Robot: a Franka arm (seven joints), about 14 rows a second.
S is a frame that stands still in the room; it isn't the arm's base.
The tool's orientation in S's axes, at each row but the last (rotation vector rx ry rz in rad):
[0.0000, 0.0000, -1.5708]
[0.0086, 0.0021, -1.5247]
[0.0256, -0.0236, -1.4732]
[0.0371, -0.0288, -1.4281]
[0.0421, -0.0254, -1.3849]
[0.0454, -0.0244, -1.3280]
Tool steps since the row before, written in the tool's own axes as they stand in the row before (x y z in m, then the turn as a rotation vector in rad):
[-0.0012, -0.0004, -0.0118, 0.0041, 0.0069, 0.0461]
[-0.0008, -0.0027, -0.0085, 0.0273, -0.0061, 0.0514]
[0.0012, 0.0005, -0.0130, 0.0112, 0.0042, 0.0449]
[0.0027, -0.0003, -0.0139, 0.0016, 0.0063, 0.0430]
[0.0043, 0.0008, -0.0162, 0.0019, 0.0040, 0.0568]
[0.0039, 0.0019, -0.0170, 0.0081, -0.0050, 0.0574]
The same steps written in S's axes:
[-0.0004, 0.0012, -0.0118, 0.0069, -0.0041, 0.0461]
[-0.0027, 0.0007, -0.0085, -0.0050, -0.0279, 0.0512]
[0.0010, -0.0011, -0.0130, 0.0038, -0.0109, 0.0450]
[0.0007, -0.0026, -0.0139, 0.0046, -0.0011, 0.0432]
[0.0023, -0.0038, -0.0162, 0.0018, -0.0020, 0.0569]
[0.0035, -0.0030, -0.0169, -0.0054, -0.0102, 0.0570]

